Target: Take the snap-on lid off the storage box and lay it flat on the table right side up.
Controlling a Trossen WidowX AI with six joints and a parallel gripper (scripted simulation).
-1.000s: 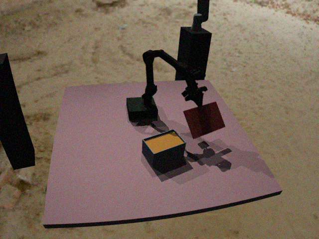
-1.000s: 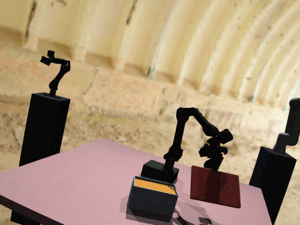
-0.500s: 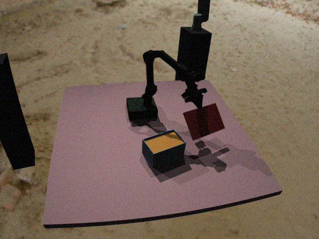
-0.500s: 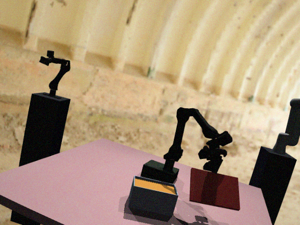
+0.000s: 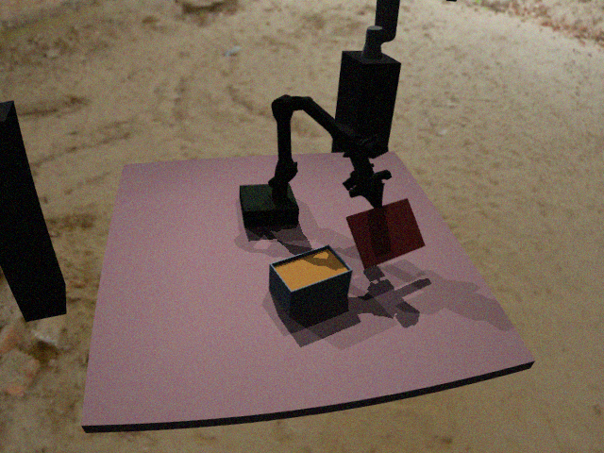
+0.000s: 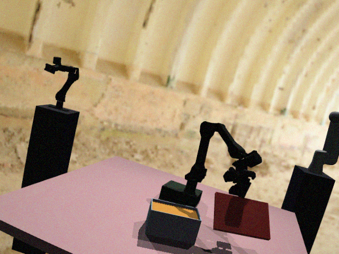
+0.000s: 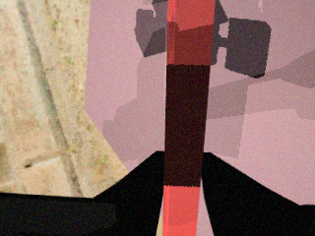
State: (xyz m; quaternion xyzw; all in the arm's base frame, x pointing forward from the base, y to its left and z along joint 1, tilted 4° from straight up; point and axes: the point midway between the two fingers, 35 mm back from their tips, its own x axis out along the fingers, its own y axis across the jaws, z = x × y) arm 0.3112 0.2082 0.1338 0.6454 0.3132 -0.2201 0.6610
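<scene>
Now: gripper tip 60 mm short of the red lid, 50 mm above it and 10 mm to the right of it. Round my gripper tip: storage box: 280 mm to the right, 140 mm below, 100 mm ahead.
</scene>
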